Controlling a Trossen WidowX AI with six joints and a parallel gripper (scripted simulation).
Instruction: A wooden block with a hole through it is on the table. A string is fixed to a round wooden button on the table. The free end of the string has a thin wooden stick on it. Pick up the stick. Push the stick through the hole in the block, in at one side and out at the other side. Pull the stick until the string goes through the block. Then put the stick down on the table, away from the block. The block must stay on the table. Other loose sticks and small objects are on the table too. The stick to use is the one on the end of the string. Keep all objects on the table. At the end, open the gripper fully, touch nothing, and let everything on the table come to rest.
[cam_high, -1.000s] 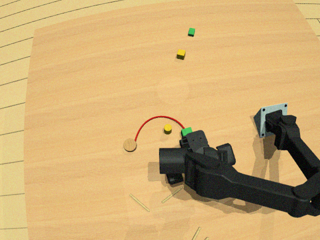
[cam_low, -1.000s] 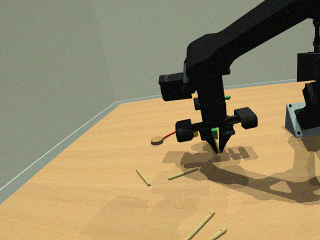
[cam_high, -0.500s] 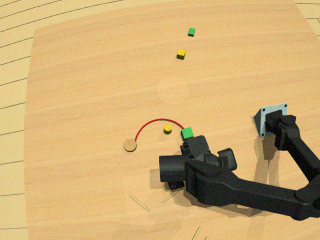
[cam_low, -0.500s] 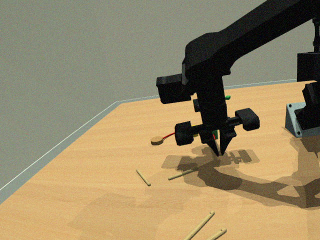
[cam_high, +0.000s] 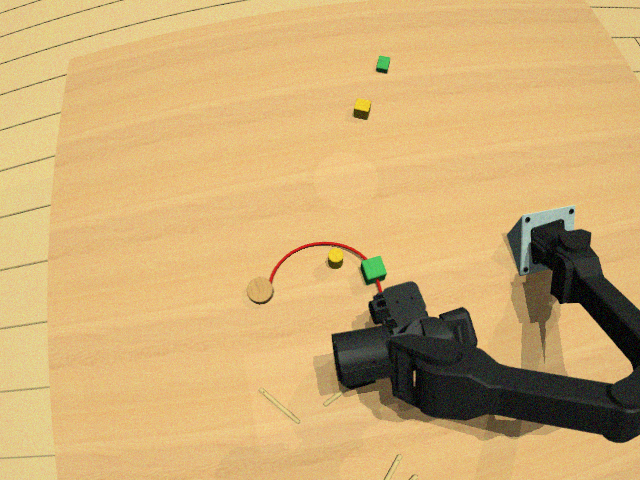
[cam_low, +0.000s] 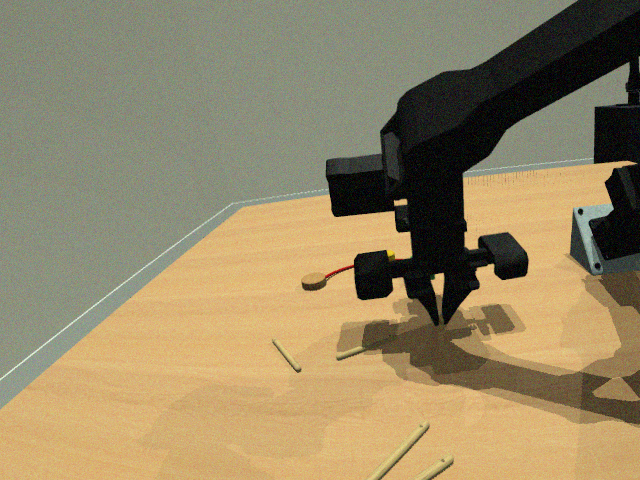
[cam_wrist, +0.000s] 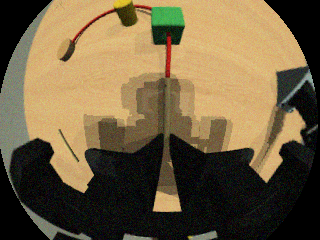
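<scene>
Right now my gripper tip is 4 cm to the left of the thin stick and 1 cm below it. Also, from my gripper tip: green block (13 cm to the right, 2 cm above); then round wooden button (18 cm ahead, 14 cm to the right, 1 cm above); then yellow cylinder (5 cm ahead, 16 cm to the right, 2 cm above).
</scene>
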